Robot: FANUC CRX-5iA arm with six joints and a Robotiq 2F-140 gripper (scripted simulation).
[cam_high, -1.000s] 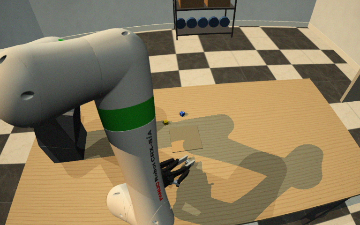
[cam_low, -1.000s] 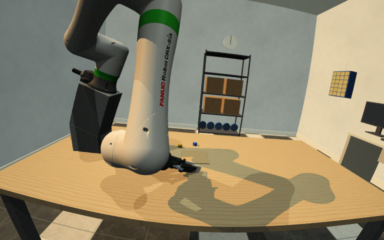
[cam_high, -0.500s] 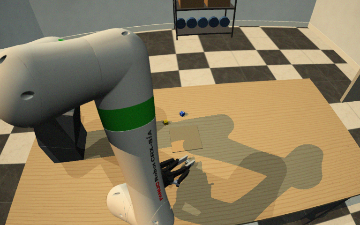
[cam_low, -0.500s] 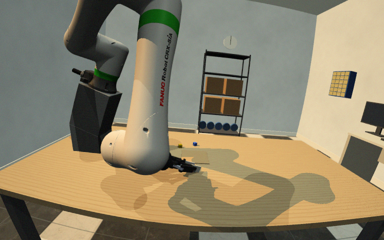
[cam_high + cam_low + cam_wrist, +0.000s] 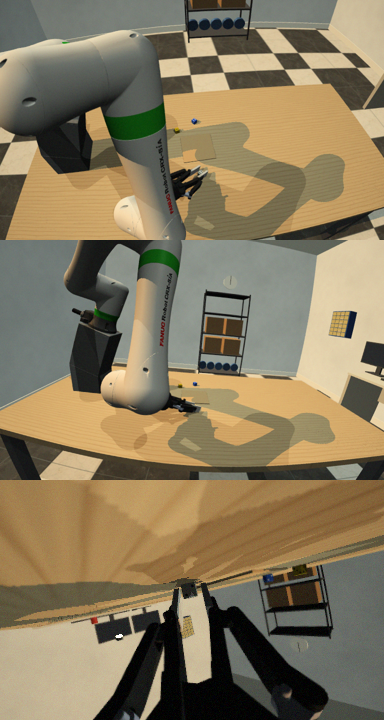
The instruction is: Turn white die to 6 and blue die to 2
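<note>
My hand is 1 cm short of the white die, 1 cm to the right of it and 2 cm above it. Also, from my hand: blue die (2 cm ahead, 30 cm to the left, 2 cm below); then tan mat (2 cm ahead, 15 cm to the left, 3 cm below); then yellow die (7 cm behind, 25 cm to the left, 2 cm below).
</note>
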